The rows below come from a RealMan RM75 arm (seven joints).
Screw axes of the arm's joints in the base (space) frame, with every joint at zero. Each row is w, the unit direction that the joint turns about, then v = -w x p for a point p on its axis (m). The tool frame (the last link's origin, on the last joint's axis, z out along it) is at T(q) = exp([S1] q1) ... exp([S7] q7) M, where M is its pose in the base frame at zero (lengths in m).
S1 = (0, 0, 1, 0, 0, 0)
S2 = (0, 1, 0, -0.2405, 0, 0)
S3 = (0, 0, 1, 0, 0, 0)
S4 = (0, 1, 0, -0.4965, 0, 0)
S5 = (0, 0, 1, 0, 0, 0)
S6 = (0, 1, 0, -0.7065, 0, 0)
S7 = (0, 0, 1, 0, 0, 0)
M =
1 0 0 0
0 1 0 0
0 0 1 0.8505
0 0 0 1
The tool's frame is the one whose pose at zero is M.
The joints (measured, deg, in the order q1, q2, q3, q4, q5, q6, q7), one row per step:
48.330, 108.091, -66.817, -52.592, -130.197, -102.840, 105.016
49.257, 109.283, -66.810, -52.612, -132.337, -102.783, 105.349
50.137, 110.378, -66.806, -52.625, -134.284, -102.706, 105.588
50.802, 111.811, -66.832, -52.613, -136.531, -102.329, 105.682
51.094, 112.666, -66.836, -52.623, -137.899, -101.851, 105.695
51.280, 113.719, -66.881, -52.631, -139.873, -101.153, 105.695
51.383, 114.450, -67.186, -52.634, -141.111, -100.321, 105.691
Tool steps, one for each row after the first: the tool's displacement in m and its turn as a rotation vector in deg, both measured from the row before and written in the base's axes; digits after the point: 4 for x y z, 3 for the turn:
-0.0038, 0.0002, -0.0071, -0.530, -1.357, 0.414
-0.0038, 0.0002, -0.0064, -0.462, -1.233, 0.505
-0.0025, -0.0008, -0.0086, -0.445, -1.298, 0.505
-0.0009, -0.0002, -0.0051, -0.011, -0.761, 0.337
0.0006, -0.0004, -0.0061, 0.103, -1.238, 0.316
0.0002, 0.0001, -0.0049, 0.222, -0.877, 0.443

